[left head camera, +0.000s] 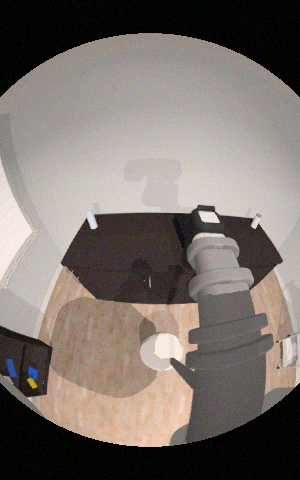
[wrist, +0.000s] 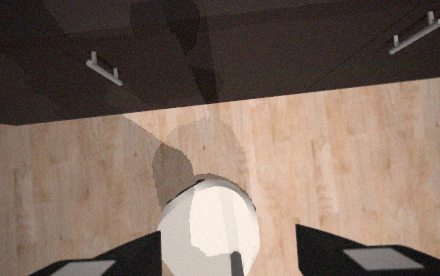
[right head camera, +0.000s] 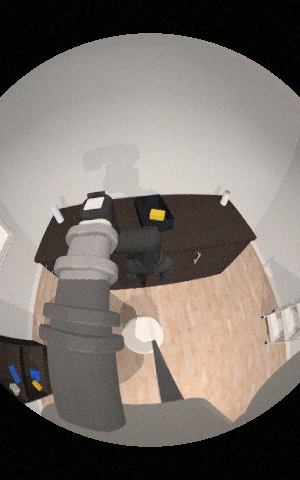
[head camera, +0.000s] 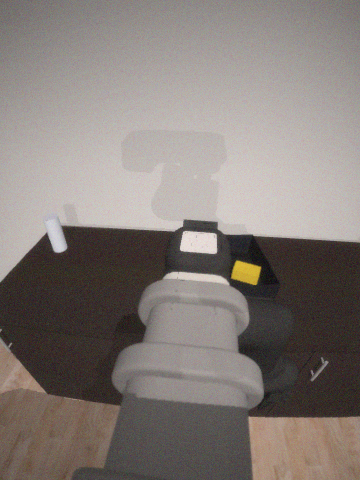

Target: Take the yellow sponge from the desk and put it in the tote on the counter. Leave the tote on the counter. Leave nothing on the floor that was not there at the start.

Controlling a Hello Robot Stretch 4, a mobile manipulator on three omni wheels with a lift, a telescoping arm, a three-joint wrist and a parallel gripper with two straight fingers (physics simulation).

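Where they show: gripper, fingertip midpoint: [wrist: 228, 248] [right head camera: 148, 278]; robot's base at its link origin: [left head camera: 160, 350] [wrist: 211, 224] [right head camera: 143, 333].
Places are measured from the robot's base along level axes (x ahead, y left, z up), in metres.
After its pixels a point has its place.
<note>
The yellow sponge [head camera: 246, 273] @(x 0.770, y -0.186, z 0.929 m) [right head camera: 157, 215] @(x 0.767, y -0.191, z 0.925 m) lies inside the black tote [head camera: 265, 290] @(x 0.661, y -0.233, z 0.956 m) [right head camera: 164, 226] @(x 0.659, y -0.222, z 0.923 m), toward its near end. The tote stands on the dark counter [head camera: 110, 280] @(x 0.712, y 0.331, z 0.882 m) [left head camera: 135, 240] @(x 0.725, y 0.245, z 0.882 m) [right head camera: 200, 215] @(x 0.799, y -0.545, z 0.883 m); my arm covers part of it in the head camera view. My gripper [right head camera: 148, 274] @(x 0.265, y -0.087, z 1.070 m) [wrist: 228, 248] @(x 0.265, y -0.087, z 1.070 m) is open and empty. It is apart from the sponge and the tote, outside the counter's front edge, and points down over the floor. In the head camera view my arm and wrist hide much of the counter's middle. The sponge does not show in the wrist view.
White cylinders [head camera: 56, 233] [left head camera: 256, 221] @(x 0.947, y -0.855, z 0.964 m) [right head camera: 225, 198] @(x 0.947, y -0.855, z 0.962 m) stand near the counter's back corners. A round white part [left head camera: 161, 350] @(x 0.011, y 0.001, z 0.187 m) [right head camera: 142, 335] @(x -0.006, y 0.000, z 0.187 m) with a dark bar is low near the floor below my gripper. Dark furniture at the lower left holds small blue and yellow things.
</note>
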